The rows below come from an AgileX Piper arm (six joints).
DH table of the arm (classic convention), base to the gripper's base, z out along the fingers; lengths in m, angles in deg. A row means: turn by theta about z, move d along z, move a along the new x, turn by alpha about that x. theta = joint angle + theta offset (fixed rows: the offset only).
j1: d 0.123; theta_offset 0; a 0; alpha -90
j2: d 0; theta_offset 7.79; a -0.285; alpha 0
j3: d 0; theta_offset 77.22; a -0.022; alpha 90
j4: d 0.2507; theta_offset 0; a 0; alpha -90
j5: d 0; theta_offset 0; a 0; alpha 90
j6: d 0.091; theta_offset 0; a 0; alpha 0
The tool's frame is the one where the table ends.
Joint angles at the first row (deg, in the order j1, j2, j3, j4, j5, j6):
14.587 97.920 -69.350 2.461 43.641 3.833
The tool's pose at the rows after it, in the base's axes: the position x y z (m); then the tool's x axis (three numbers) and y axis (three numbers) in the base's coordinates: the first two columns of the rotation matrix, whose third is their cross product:
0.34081, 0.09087, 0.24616, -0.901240, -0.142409, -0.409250, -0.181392, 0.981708, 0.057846
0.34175, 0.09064, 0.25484, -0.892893, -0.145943, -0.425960, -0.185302, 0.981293, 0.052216
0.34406, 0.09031, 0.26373, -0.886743, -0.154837, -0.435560, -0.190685, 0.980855, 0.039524
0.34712, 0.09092, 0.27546, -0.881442, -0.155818, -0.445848, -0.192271, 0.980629, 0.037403
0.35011, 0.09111, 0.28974, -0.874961, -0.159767, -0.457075, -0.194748, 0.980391, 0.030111
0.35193, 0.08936, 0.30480, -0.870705, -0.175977, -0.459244, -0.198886, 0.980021, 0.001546
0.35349, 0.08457, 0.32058, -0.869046, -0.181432, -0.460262, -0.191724, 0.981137, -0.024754
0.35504, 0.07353, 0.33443, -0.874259, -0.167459, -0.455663, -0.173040, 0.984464, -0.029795
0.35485, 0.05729, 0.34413, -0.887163, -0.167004, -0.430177, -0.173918, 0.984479, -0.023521
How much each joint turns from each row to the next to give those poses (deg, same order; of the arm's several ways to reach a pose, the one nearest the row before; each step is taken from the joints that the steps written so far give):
0.000 -0.816 -1.741 -0.569 0.972 -0.064
-0.001 -0.540 -1.189 -0.429 0.709 0.000
0.001 -0.125 -1.836 -0.814 1.415 0.000
0.000 0.000 -2.616 -0.175 1.971 0.001
0.000 0.001 -3.172 -0.474 2.484 -0.001
-0.001 0.001 -3.430 -1.658 3.395 -0.001
-0.463 -0.001 -3.575 -1.484 3.583 -0.039
-1.768 0.000 -3.201 0.180 3.468 -0.974
-2.942 0.000 -2.482 1.913 4.006 -3.449

